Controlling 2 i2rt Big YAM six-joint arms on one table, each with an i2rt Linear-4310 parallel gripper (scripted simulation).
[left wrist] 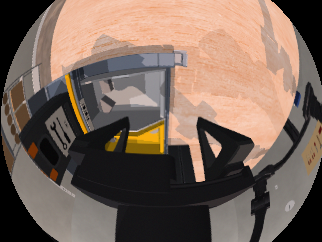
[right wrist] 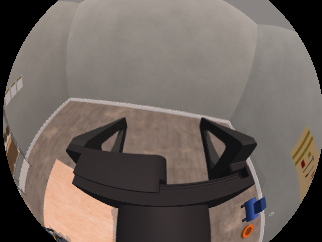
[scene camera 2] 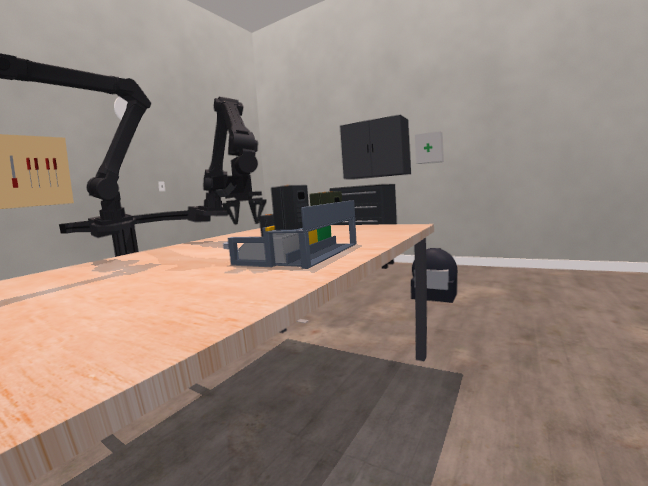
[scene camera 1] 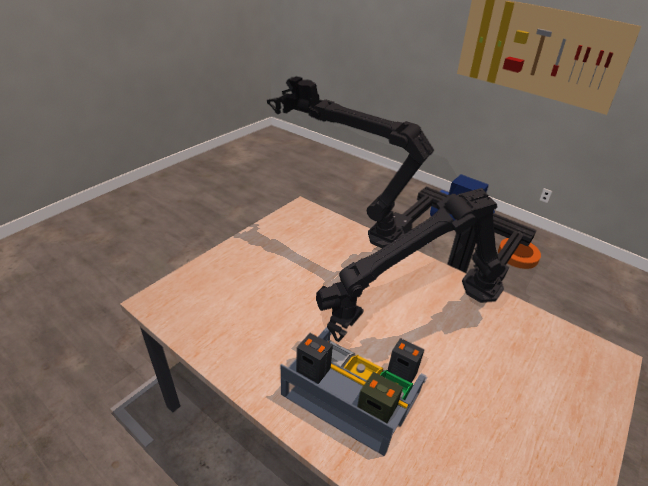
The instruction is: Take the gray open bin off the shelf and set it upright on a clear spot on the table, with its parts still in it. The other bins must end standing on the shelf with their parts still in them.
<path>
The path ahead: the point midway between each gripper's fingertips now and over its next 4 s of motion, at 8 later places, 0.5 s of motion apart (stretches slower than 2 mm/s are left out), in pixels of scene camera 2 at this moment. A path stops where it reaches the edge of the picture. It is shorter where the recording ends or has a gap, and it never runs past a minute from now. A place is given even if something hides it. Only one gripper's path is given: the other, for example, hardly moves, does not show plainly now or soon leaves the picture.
My left gripper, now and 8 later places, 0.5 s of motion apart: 246,224; 246,228; 247,236; 248,241; 248,243; 248,244; 248,244; 248,245; 248,247
</path>
